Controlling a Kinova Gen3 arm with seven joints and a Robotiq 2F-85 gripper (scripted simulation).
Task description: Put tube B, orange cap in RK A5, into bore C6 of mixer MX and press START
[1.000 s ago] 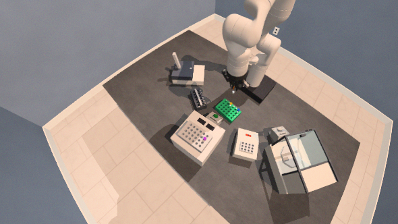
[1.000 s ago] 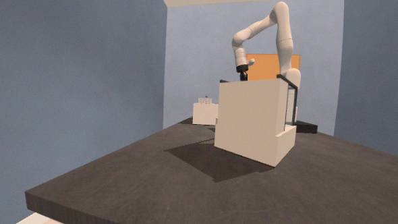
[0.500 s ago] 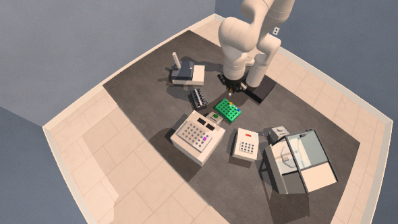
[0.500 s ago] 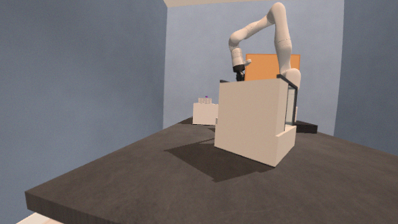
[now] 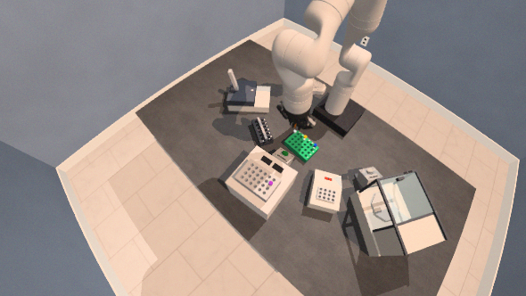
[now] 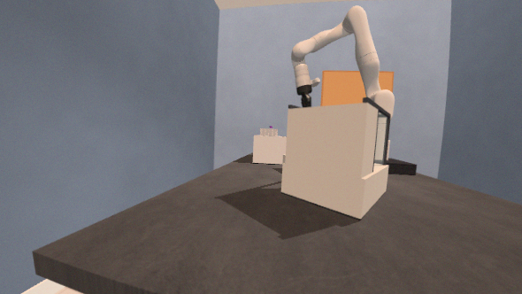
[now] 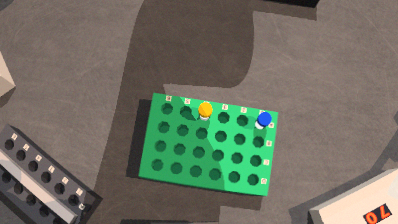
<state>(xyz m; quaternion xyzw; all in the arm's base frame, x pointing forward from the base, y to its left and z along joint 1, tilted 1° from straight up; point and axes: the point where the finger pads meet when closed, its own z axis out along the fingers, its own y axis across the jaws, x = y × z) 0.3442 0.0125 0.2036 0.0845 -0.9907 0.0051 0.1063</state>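
Now: the grey mixer block 19 cm ahead of my hand, 2 cm to the left of it and 10 cm below it. From my hand the other things lie so: green tube rack 8 cm behind, 24 cm below; green start key 2 cm ahead, 18 cm below; orange-capped tube 1 cm behind, 4 cm below.
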